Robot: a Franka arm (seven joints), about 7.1 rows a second.
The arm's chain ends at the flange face. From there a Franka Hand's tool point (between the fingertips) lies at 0.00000 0.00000 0.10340 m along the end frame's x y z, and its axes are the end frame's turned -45 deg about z.
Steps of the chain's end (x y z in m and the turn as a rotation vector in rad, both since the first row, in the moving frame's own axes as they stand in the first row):
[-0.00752 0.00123 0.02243 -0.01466 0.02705 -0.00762]
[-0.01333 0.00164 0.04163 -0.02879 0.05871 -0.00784]
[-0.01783 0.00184 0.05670 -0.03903 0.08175 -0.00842]
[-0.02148 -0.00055 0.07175 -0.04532 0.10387 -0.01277]
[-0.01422 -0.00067 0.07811 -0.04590 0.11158 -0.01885]
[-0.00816 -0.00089 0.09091 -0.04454 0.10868 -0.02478]
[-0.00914 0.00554 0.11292 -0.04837 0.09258 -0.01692]
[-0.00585 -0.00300 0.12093 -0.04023 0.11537 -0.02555]
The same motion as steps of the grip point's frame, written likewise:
[-0.00527 -0.00140 0.02238 -0.02949 0.00876 -0.00762]
[-0.00837 -0.00188 0.04141 -0.06187 0.02116 -0.00784]
[-0.01075 -0.00250 0.05628 -0.08540 0.03021 -0.00842]
[-0.01046 -0.00472 0.07109 -0.10549 0.04140 -0.01277]
[-0.00468 0.00091 0.07736 -0.11136 0.04644 -0.01885]
[-0.00032 0.00472 0.09020 -0.10834 0.04535 -0.02478]
[-0.00707 0.00771 0.11236 -0.09967 0.03126 -0.01692]
[0.00361 0.00502 0.12016 -0.11003 0.05313 -0.02555]

